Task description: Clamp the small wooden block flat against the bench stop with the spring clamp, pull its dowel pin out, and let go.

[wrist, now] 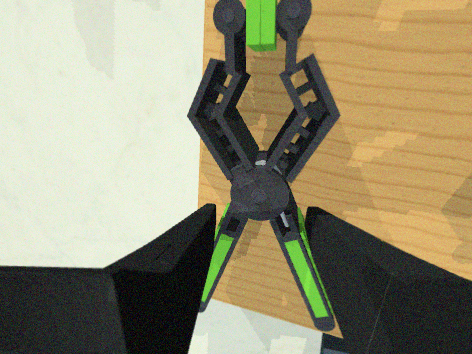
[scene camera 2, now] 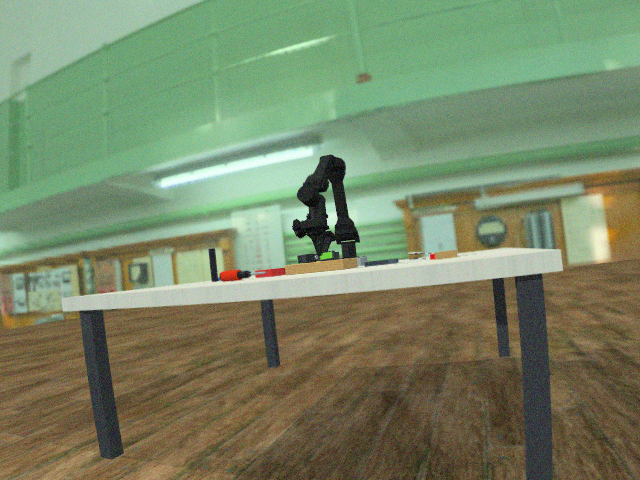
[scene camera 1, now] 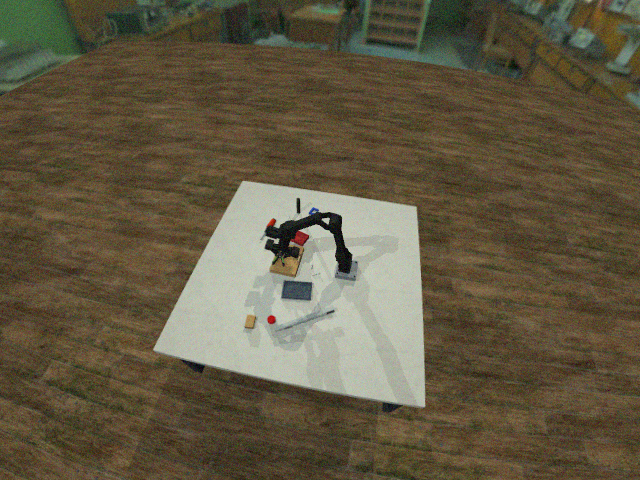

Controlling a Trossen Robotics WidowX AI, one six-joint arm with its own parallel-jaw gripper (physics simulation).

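Places are measured from the arm's base along level axes (x ahead, y left, z up), in millimetres.
Pixels of known places: gripper, fingertip midpoint: (wrist: 260, 214) (scene camera 2: 321, 256) (scene camera 1: 279, 257); arm's base, origin of the base link: (scene camera 1: 344, 267).
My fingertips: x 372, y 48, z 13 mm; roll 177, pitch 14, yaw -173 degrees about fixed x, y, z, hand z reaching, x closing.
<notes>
For each thing: its middle in the pictures, then the offset to it from my fingertips. Level surfaces: height alone.
- dark spring clamp, body centre: (wrist: 278, 204) (scene camera 2: 320, 257) (scene camera 1: 281, 256) 6 mm back, 7 mm right, 1 mm down
- wooden board, body centre: (wrist: 350, 172) (scene camera 2: 322, 266) (scene camera 1: 287, 259) 38 mm back, 18 mm right, 31 mm down
- table, its level: 47 mm down
- dark tray, body centre: (scene camera 2: 382, 262) (scene camera 1: 297, 290) 154 mm back, 153 mm left, 40 mm down
- red round piece, body centre: (scene camera 1: 271, 319) 84 mm back, 354 mm left, 39 mm down
- small wooden piece, body centre: (scene camera 2: 445, 254) (scene camera 1: 250, 321) 12 mm ahead, 398 mm left, 36 mm down
- long grey bar, body centre: (scene camera 2: 429, 254) (scene camera 1: 304, 318) 245 mm back, 301 mm left, 31 mm down
- red box, body centre: (scene camera 2: 275, 272) (scene camera 1: 297, 237) 38 mm back, 200 mm right, 34 mm down
- orange-handled screwdriver, body centre: (scene camera 2: 243, 274) (scene camera 1: 267, 229) 160 mm ahead, 196 mm right, 30 mm down
- upright black rod, body centre: (scene camera 2: 213, 265) (scene camera 1: 298, 205) 27 mm ahead, 419 mm right, 13 mm up
My gripper (scene camera 1: 279, 258) (scene camera 2: 321, 251) (wrist: 260, 214) is shut on the green handles of the dark spring clamp (scene camera 2: 308, 257) (wrist: 259, 192). The handles spread in a V between the fingers. The jaws point to the top of the wrist view, their green pads side by side with no visible gap. The clamp is low over the wooden board (scene camera 1: 284, 268) (scene camera 2: 320, 266) (wrist: 400, 175), near its left edge in the wrist view. Contact with the board cannot be judged. The bench stop and a block with a dowel pin cannot be made out on the board; the arm covers part of it.
On the table (scene camera 1: 372, 335) are a dark tray (scene camera 1: 296, 290), a red round piece (scene camera 1: 271, 319), a small wooden piece (scene camera 1: 250, 321), a long grey bar (scene camera 1: 305, 320), a red box (scene camera 1: 300, 237) (scene camera 2: 270, 272), an orange-handled screwdriver (scene camera 1: 271, 222) (scene camera 2: 231, 274) and an upright black rod (scene camera 1: 298, 205) (scene camera 2: 212, 264).
</notes>
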